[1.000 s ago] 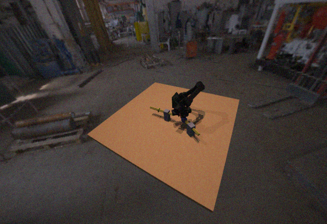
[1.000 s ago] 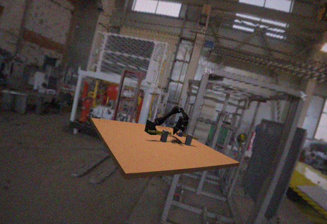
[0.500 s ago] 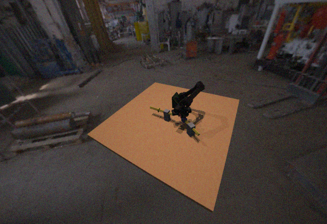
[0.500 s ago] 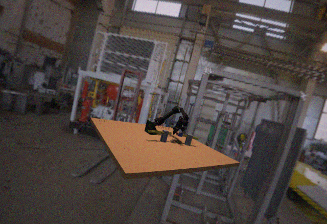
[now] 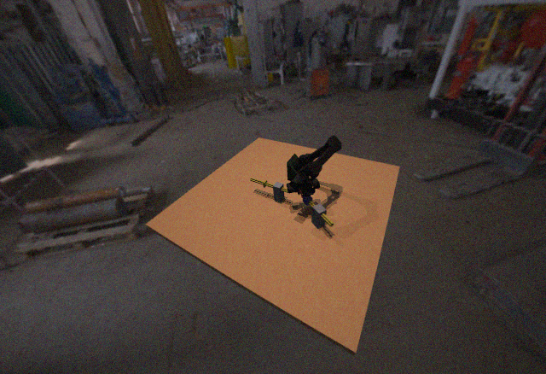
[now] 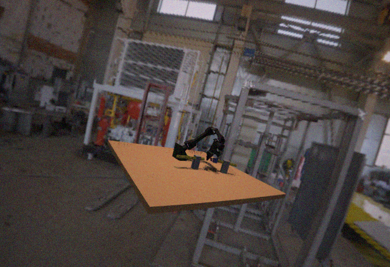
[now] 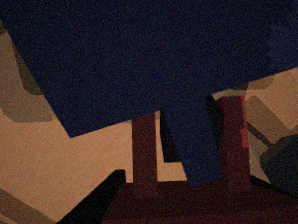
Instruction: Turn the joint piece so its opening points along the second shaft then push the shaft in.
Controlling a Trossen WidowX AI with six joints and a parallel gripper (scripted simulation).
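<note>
My gripper tip is 10 mm short of the red joint piece, 10 mm to the right of it and 40 mm below it.
</note>
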